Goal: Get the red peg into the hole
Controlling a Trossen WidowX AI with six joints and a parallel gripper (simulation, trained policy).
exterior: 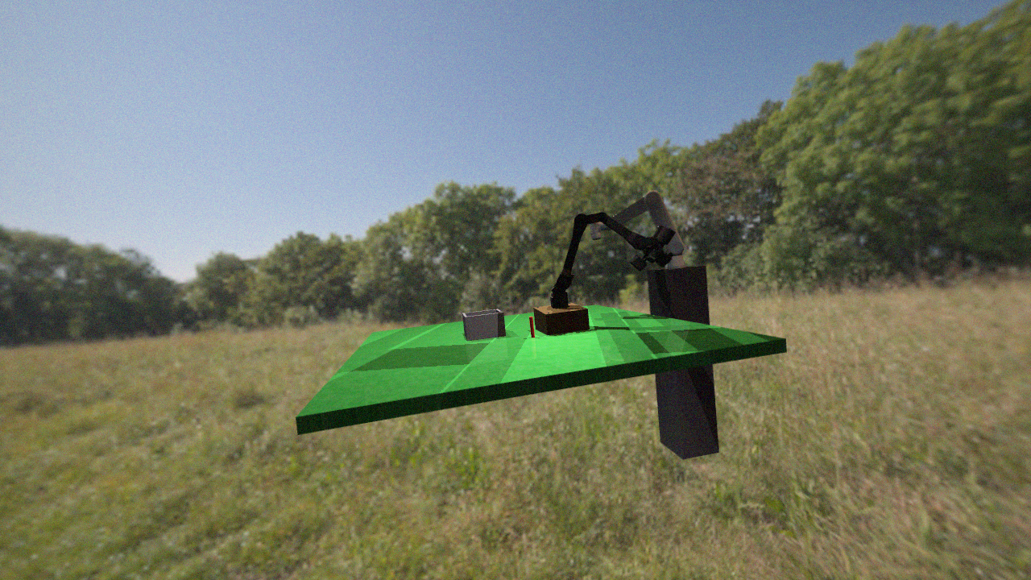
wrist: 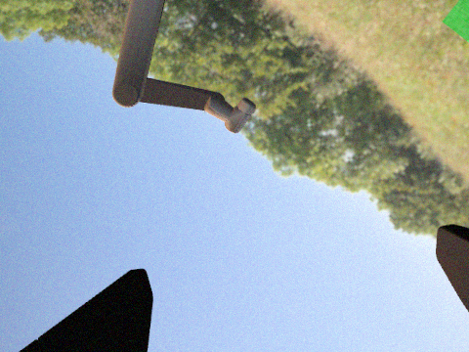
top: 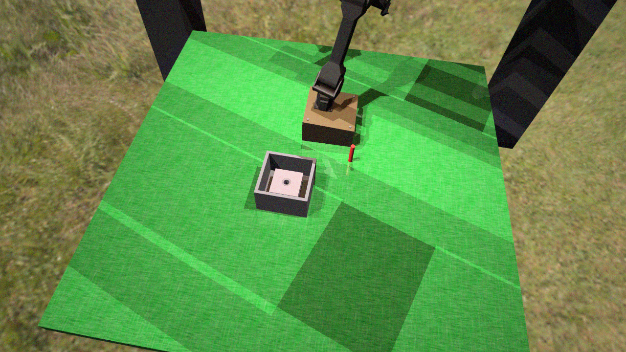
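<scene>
Now: the red peg 59 cm ahead of my gripper tip, 16 cm to the left of it and 26 cm below it. Round my gripper tip: pale plate: 76 cm ahead, 3 cm to the right, 25 cm below; then grey box: 76 cm ahead, 3 cm to the right, 27 cm below.
</scene>
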